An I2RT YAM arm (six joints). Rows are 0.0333 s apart.
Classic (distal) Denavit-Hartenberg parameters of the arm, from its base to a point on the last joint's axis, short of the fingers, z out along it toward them. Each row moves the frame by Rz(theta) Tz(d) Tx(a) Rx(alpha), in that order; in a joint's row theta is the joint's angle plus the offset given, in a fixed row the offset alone. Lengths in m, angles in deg.
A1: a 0.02; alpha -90; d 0.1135; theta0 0
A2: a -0.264; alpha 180; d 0; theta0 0
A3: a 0.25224; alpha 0; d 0; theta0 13.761
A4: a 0.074; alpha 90; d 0; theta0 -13.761
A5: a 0; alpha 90; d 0; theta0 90
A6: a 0; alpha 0; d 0.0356; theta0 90
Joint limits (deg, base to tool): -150..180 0..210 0..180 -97..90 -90..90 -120..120
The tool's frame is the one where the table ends.
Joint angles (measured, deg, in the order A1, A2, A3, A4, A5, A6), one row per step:
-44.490, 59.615, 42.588, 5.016, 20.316, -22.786
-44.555, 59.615, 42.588, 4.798, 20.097, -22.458
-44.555, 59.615, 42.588, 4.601, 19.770, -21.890
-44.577, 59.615, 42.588, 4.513, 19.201, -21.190
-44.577, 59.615, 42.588, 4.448, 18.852, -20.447
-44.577, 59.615, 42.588, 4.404, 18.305, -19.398
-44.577, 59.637, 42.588, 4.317, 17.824, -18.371
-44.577, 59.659, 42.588, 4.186, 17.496, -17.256
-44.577, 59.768, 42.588, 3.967, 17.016, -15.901
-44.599, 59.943, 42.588, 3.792, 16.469, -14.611
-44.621, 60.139, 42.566, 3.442, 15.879, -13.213
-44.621, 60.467, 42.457, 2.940, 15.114, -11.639
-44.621, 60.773, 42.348, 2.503, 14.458, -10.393
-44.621, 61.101, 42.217, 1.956, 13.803, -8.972
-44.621, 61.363, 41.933, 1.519, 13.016, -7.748
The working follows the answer.
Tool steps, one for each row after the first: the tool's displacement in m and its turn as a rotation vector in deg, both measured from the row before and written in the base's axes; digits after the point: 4 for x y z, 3 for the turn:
-0.0001, -0.0001, -0.0004, 0.321, -0.169, 0.084
0.0001, 0.0001, -0.0004, 0.424, -0.413, 0.205
0.0002, 0.0001, -0.0002, 0.444, -0.642, 0.391
0.0002, 0.0001, -0.0001, 0.418, -0.661, 0.188
0.0003, 0.0002, -0.0001, 0.573, -0.972, 0.317
0.0003, 0.0001, -0.0003, 0.607, -0.892, 0.255
0.0002, 0.0001, -0.0003, 0.660, -0.910, 0.084
0.0005, 0.0000, -0.0008, 0.923, -1.014, 0.175
0.0006, -0.0002, -0.0010, 0.931, -0.948, 0.224
0.0006, -0.0002, -0.0016, 1.154, -0.888, 0.229
0.0009, -0.0003, -0.0029, 1.546, -0.797, 0.358
0.0008, -0.0003, -0.0027, 1.326, -0.559, 0.310
0.0008, -0.0002, -0.0031, 1.536, -0.589, 0.239
0.0006, 0.0001, -0.0036, 1.467, -0.466, 0.394

Tool pose at each row, in the base's axes (x y z in m, rotation vector in deg; rounded; the steps above come from the unrounded poses):
0.1649, -0.1793, 0.3045, 36.012, 103.961, -65.074
0.1648, -0.1794, 0.3041, 36.194, 104.044, -64.663
0.1649, -0.1793, 0.3037, 36.430, 104.003, -63.962
0.1651, -0.1791, 0.3035, 36.600, 103.803, -63.006
0.1653, -0.1790, 0.3034, 36.957, 103.538, -62.199
0.1656, -0.1789, 0.3033, 37.414, 103.121, -61.021
0.1659, -0.1787, 0.3030, 37.911, 102.780, -59.897
0.1661, -0.1787, 0.3027, 38.606, 102.422, -58.835
0.1665, -0.1787, 0.3019, 39.412, 102.147, -57.440
0.1671, -0.1790, 0.3008, 40.142, 101.932, -56.038
0.1677, -0.1792, 0.2993, 40.977, 101.893, -54.478
0.1686, -0.1794, 0.2963, 41.897, 102.174, -52.549
0.1694, -0.1797, 0.2936, 42.632, 102.510, -50.952
0.1702, -0.1799, 0.2905, 43.573, 102.906, -49.204
0.1708, -0.1798, 0.2869, 44.276, 103.393, -47.469

